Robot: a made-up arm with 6 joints. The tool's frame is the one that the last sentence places. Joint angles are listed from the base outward.
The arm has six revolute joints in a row. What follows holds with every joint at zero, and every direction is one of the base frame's.
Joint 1 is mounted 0.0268 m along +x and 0.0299 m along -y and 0.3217 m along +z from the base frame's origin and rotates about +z.
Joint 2 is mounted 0.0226 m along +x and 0.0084 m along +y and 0.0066 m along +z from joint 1 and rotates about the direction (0, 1, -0.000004).
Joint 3 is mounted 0.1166 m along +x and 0.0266 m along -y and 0.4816 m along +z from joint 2 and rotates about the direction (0, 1, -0.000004).
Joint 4 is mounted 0.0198 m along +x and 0.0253 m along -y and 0.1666 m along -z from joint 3 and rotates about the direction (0, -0.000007, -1).
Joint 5 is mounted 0.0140 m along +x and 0.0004 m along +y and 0.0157 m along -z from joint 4 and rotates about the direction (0, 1, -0.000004).
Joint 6 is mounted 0.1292 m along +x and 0.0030 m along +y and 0.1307 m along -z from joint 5 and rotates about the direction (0, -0.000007, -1).
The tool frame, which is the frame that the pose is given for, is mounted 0.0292 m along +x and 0.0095 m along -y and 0.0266 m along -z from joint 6; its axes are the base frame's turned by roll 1.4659, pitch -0.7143 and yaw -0.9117 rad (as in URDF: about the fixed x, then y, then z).
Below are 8 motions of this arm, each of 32 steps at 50 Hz.
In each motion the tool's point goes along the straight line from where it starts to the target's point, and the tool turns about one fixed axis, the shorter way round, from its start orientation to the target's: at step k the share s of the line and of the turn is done. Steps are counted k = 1, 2, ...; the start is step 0. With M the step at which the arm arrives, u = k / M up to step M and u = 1 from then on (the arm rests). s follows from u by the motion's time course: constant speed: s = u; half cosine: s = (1 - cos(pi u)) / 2; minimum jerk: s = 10 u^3 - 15 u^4 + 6 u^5.
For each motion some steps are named. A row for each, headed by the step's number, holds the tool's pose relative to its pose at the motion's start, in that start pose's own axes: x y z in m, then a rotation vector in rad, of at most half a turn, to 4 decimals.
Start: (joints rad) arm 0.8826 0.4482 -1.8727 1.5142 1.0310 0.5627
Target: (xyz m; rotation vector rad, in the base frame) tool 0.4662 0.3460 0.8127 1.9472 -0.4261 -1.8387
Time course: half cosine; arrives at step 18
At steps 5, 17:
5: 0.0026 0.0392 0.0188 0.0579 -0.0217 -0.0558
17: 0.0142 0.2177 0.1043 0.3218 -0.1208 -0.3102

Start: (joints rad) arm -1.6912 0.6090 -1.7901 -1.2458 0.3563 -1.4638
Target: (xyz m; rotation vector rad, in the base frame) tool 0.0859 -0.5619 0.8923 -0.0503 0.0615 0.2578
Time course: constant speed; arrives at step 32
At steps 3, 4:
3: 0.0162 0.0310 0.0209 -0.0506 0.0097 -0.0059
4: 0.0216 0.0413 0.0279 -0.0675 0.0129 -0.0079

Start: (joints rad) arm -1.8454 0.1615 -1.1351 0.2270 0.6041 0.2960
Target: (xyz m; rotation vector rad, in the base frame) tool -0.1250 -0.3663 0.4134 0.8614 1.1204 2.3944
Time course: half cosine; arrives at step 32
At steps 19, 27, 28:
19: -0.0692 -0.0500 0.1721 -0.6864 -0.1369 -0.1585
27: -0.1009 -0.0730 0.2510 -1.0012 -0.1996 -0.2312
28: -0.1031 -0.0746 0.2566 -1.0235 -0.2041 -0.2364

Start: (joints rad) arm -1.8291 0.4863 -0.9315 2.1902 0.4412 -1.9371
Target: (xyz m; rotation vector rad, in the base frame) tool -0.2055 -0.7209 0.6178 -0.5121 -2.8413 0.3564
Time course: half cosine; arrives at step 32
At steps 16, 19, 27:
16: 0.0242 0.0186 -0.1636 0.5086 -0.1538 0.0029
19: 0.0312 0.0240 -0.2111 0.6563 -0.1985 0.0037
27: 0.0455 0.0350 -0.3079 0.9572 -0.2895 0.0054

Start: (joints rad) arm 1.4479 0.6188 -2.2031 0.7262 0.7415 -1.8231
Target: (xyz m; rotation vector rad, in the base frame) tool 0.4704 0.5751 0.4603 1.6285 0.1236 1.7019
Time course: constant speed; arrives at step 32
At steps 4, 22, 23, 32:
4: -0.0237 0.0390 0.0310 -0.1023 0.0002 -0.1035
22: -0.1304 0.2144 0.1708 -0.5627 0.0009 -0.5691
23: -0.1363 0.2241 0.1785 -0.5883 0.0009 -0.5950
32: -0.1897 0.3118 0.2484 -0.8184 0.0013 -0.8278

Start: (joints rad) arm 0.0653 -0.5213 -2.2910 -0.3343 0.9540 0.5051
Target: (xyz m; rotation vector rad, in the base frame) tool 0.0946 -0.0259 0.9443 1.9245 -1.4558 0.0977
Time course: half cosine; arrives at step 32
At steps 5, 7, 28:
5: -0.0049 0.0058 0.0127 -0.0234 0.0349 -0.0767
7: -0.0094 0.0112 0.0244 -0.0450 0.0670 -0.1474
28: -0.0794 0.0949 0.2072 -0.3815 0.5680 -1.2490

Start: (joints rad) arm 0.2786 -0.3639 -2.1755 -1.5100 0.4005 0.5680
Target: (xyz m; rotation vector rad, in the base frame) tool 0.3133 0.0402 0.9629 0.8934 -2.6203 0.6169
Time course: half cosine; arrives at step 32
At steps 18, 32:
18: -0.0929 0.1102 0.0557 -0.4049 -0.0377 -0.4440
32: -0.1555 0.1844 0.0932 -0.6777 -0.0631 -0.7430

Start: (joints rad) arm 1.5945 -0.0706 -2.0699 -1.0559 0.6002 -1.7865
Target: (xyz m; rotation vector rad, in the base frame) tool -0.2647 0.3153 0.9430 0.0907 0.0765 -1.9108
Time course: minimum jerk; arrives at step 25
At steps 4, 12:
4: 0.0096 0.0010 -0.0003 -0.0012 -0.0072 0.0320
12: 0.1395 0.0140 -0.0040 -0.0172 -0.1055 0.4666

